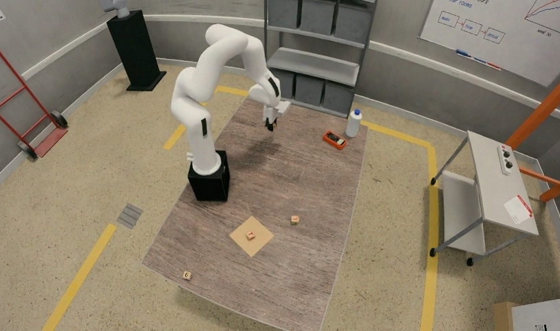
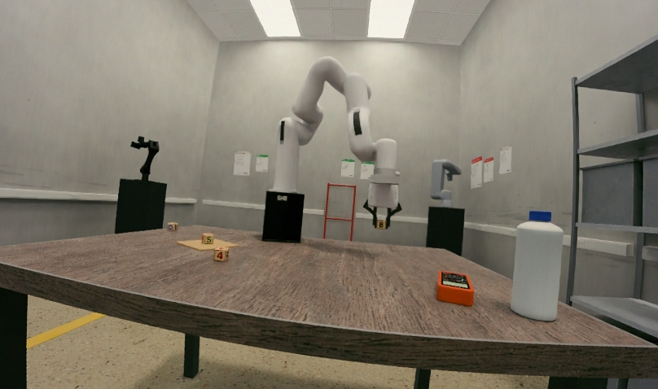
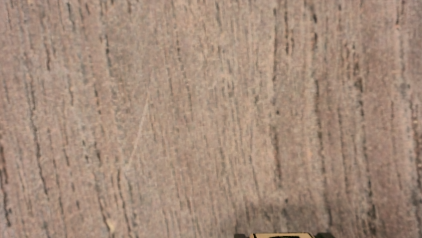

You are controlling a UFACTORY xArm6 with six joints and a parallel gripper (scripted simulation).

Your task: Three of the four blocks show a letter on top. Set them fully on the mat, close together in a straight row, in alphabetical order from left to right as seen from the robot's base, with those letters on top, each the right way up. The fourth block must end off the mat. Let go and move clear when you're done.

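Now: hand 560 mm to the left of the tan mat and 110 mm above it. From my hand the other things lie so: white bottle (450 mm ahead, 140 mm to the left, 30 mm below).
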